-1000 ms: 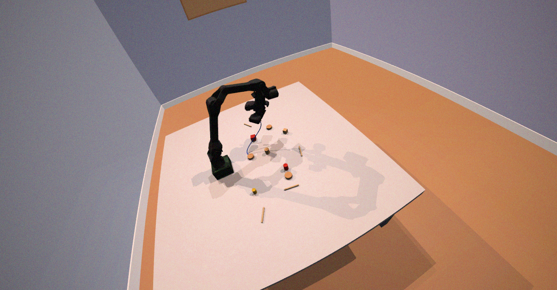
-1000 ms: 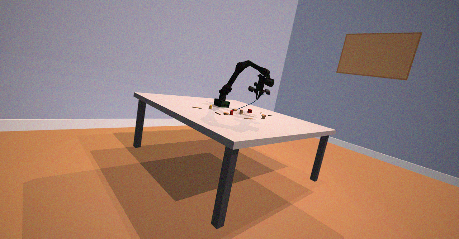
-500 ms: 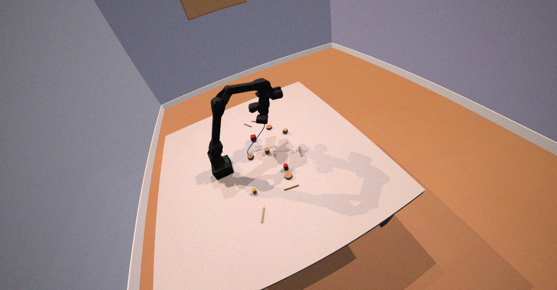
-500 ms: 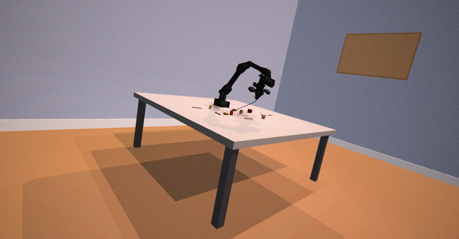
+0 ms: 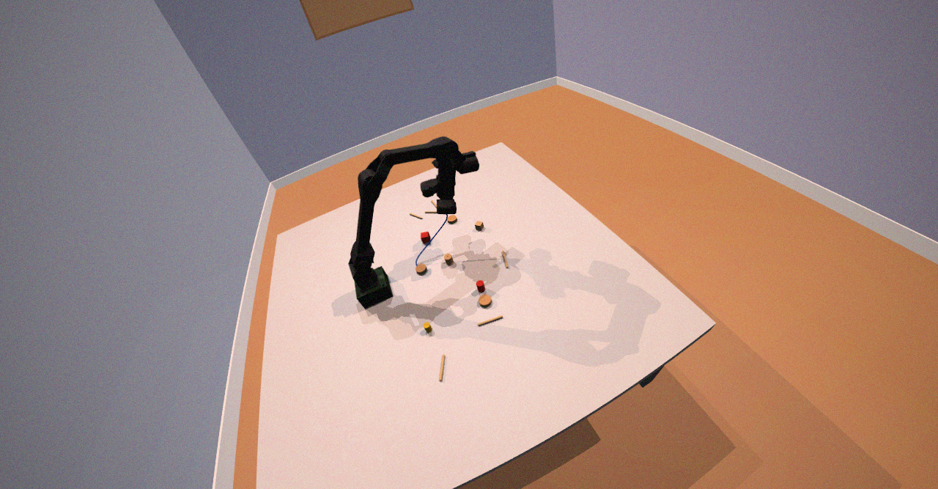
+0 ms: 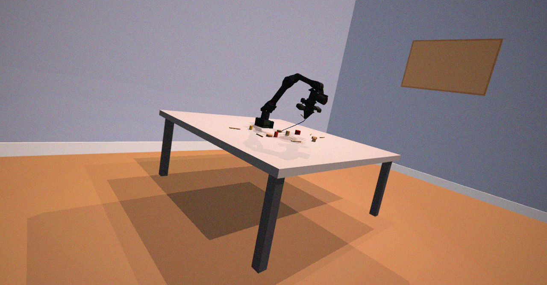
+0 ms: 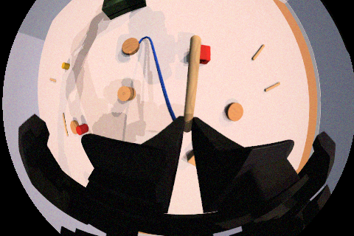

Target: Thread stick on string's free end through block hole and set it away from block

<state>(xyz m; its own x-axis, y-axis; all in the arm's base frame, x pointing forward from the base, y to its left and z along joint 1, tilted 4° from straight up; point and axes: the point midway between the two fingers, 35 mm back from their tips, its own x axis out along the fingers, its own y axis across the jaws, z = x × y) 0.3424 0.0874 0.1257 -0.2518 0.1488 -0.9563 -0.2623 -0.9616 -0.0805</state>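
Now: the red block 90 mm behind my gripper tip, 60 mm to the left of it and 120 mm below it. Round my gripper tip: small wooden block: 110 mm ahead, 10 mm to the left, 130 mm below; wooden cylinder: 50 mm behind, 100 mm to the right, 120 mm below; thin wooden stick: 10 mm behind, 10 mm above.
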